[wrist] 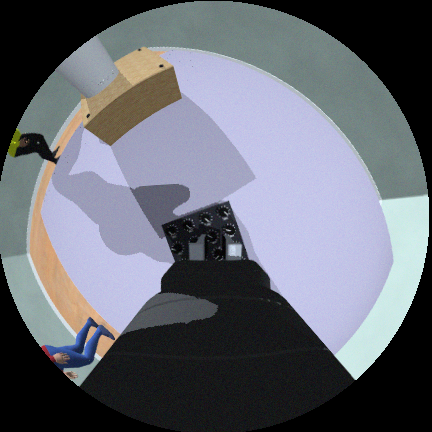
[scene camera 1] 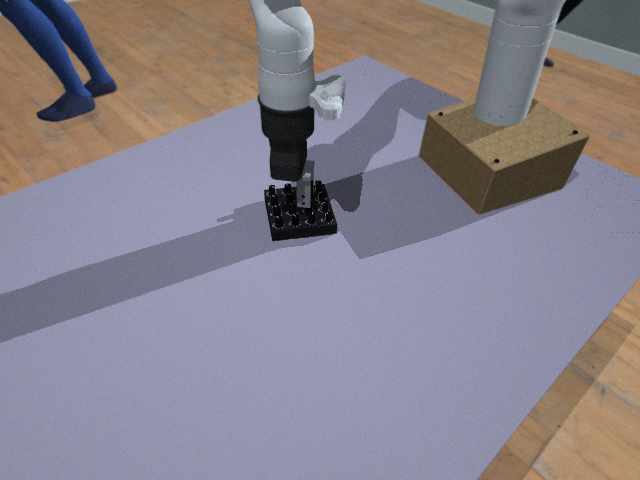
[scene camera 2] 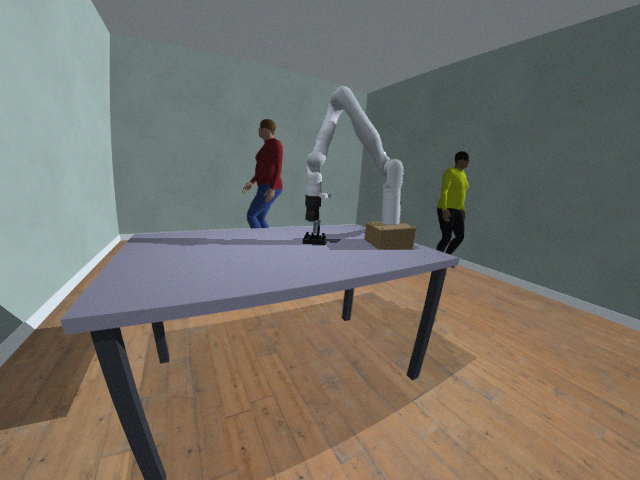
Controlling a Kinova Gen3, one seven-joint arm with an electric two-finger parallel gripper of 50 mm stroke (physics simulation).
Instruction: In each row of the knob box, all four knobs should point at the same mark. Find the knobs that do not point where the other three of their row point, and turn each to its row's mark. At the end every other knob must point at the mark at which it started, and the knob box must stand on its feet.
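Places are measured from the arm's base along level axes (x ahead, y left, z up), in centimetres.
Where they show: gripper, fingertip midpoint: (wrist: 214, 242) (scene camera 1: 305, 200) (scene camera 2: 316, 233); arm's base, origin of the base link: (wrist: 100, 82) (scene camera 1: 500, 111) (scene camera 2: 390, 223).
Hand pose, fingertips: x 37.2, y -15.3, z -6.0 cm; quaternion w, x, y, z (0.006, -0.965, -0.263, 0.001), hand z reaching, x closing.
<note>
Each offset is from my fingertips to the top centre of the thing. Level surfaces: height alone.
The black knob box {dx -0.4, dy -1.6, dz -0.8 cm} (scene camera 1: 305, 234) (scene camera 2: 314, 241) (wrist: 218, 223) stands flat on the table, with several small black knobs in rows. My gripper (scene camera 1: 303, 204) (scene camera 2: 316, 233) (wrist: 214, 242) points down over the box, its fingertips low among the knobs. It is partly open, and no knob is gripped. In the wrist view a knob {dx -0.6, dy +0.3, dz -0.8 cm} (wrist: 212, 236) shows in the gap between the fingers. The fingers and the gripper body hide part of the box in the wrist view. Knobs on the side toward the arm's base show there with white pointer lines, too small to read surely.
The lilac table {dz -4.6 cm} (scene camera 1: 289, 330) (scene camera 2: 232, 273) (wrist: 310, 165) carries the wooden base block (scene camera 1: 532, 175) (scene camera 2: 390, 237) (wrist: 142, 107) of the arm, apart from the box. Two people stand beyond the table. Shadows of the arm and block cross the table.
</note>
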